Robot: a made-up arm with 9 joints.
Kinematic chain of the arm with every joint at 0, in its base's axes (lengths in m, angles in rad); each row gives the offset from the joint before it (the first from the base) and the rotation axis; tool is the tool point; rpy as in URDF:
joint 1: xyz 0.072 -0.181 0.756 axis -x
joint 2: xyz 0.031 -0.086 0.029 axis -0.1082 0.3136 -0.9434
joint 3: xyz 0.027 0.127 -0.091 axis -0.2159 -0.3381 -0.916
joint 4: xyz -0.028 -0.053 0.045 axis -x
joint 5: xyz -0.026 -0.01 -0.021 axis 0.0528 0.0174 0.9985
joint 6: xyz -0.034 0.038 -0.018 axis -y
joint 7: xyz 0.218 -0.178 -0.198 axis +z
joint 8: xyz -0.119 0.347 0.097 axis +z
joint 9: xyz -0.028 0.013 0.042 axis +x
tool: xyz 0.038 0.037 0.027 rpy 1.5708 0 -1.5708
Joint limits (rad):
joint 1: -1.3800..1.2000
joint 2: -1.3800..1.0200
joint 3: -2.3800..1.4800
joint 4: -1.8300..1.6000
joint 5: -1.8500..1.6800
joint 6: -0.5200..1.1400
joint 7: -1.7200..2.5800
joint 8: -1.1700..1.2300
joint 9: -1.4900..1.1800
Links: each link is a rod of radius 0.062 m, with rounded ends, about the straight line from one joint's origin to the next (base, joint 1, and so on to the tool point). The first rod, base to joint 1, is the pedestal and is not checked.
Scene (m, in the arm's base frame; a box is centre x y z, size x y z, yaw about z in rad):
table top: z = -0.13
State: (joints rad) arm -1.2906 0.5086 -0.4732 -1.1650 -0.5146 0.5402 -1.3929 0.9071 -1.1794
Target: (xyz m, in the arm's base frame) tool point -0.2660 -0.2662 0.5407
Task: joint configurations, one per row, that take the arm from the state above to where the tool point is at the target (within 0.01 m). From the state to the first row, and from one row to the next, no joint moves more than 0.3 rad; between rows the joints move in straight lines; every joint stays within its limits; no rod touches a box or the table.
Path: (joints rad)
1: -1.3085 0.6109 -0.2308 -1.1697 -0.6486 0.6051 -1.3617 0.9348 -1.1903
2: -1.3264 0.7132 0.0116 -1.1744 -0.7826 0.6701 -1.3306 0.9625 -1.2011
3: -1.3442 0.8154 0.2539 -1.1791 -0.9166 0.7350 -1.2994 0.9901 -1.2120
4: -1.3621 0.9177 0.4963 -1.1839 -1.0507 0.7999 -1.2682 1.0178 -1.2229
5: -1.3800 1.0200 0.7387 -1.1886 -1.1847 0.8649 -1.2371 1.0455 -1.2337

